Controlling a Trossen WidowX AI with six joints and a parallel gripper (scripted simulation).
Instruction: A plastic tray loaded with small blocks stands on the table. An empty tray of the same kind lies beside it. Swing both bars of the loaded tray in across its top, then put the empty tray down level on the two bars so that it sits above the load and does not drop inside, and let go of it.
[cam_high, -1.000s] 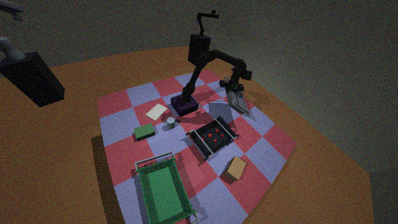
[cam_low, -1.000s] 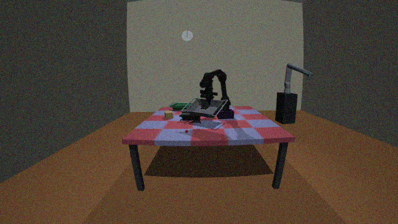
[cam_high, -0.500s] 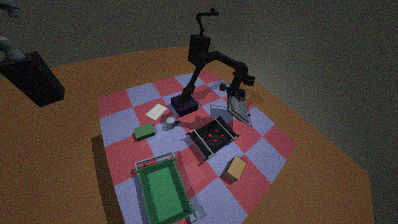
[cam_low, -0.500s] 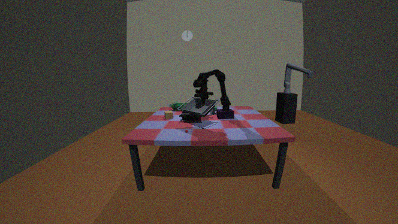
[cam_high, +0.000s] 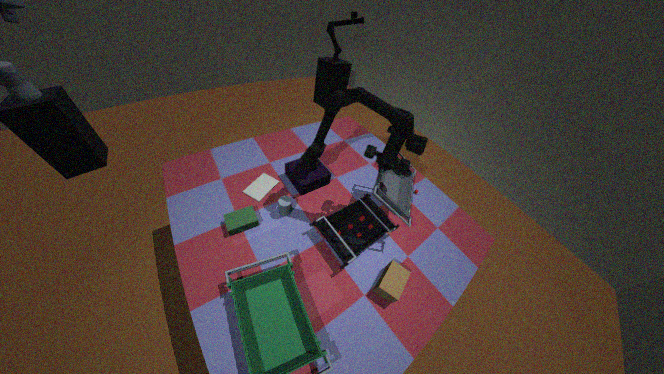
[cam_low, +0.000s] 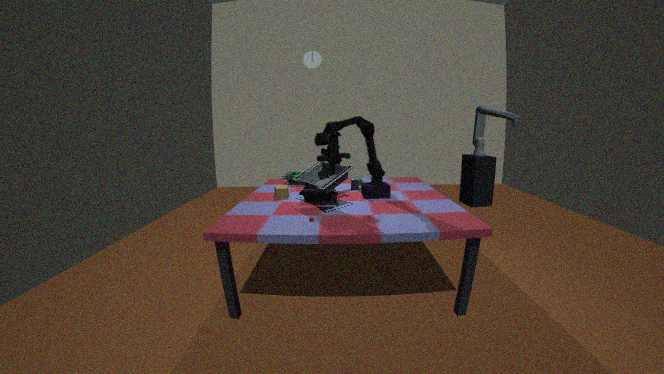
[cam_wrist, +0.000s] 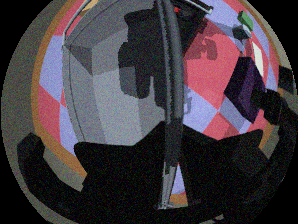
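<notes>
Now: the grey tray 70 mm ahead of my gripper tip, 40 mm to the left of it and 10 mm below it. Round my gripper tip: red block (130 mm ahead, 280 mm to the left, 170 mm below); then grey cup (170 mm behind, 370 mm to the right, 150 mm below); then tan box (330 mm ahead, 230 mm to the right, 150 mm below).
</notes>
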